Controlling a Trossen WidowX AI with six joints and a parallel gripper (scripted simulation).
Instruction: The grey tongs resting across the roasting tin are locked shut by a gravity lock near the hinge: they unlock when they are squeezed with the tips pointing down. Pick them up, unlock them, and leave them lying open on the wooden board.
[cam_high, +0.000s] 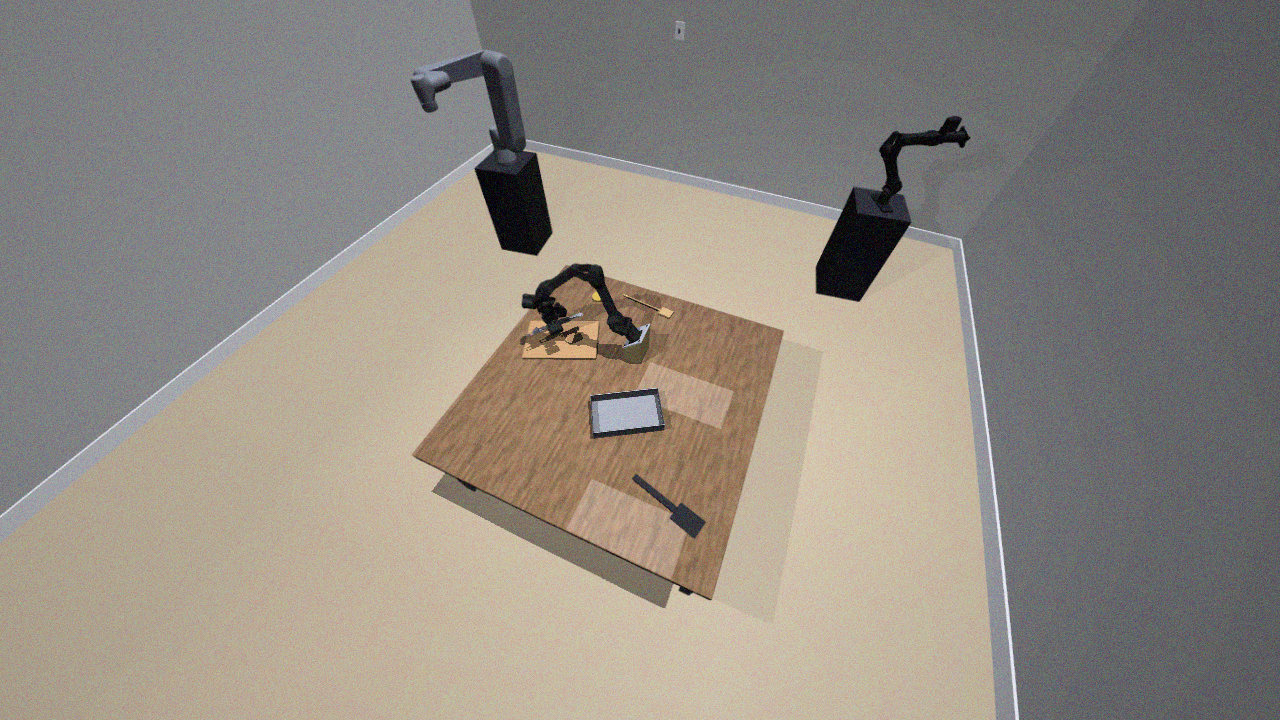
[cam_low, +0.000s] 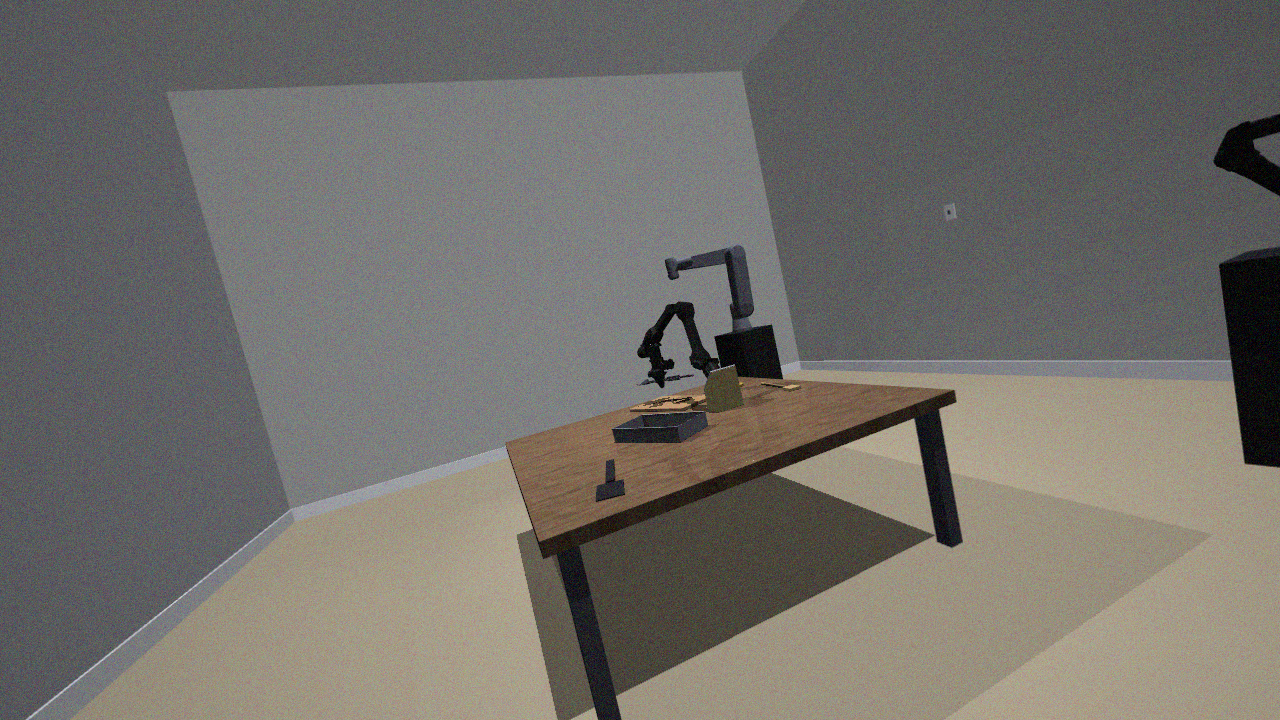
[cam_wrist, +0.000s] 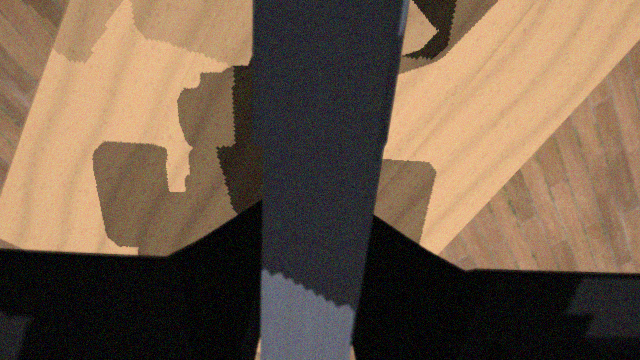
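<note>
Now: the light wooden board 2 cm behind my gripper tip, 3 cm to the left of it and 8 cm below it. Round my gripper tip: roasting tin (30 cm ahead, 46 cm to the left, 6 cm below); black spatula (63 cm ahead, 74 cm to the left, 8 cm below); yellow piece (35 cm behind, 10 cm to the left, 8 cm below).
</note>
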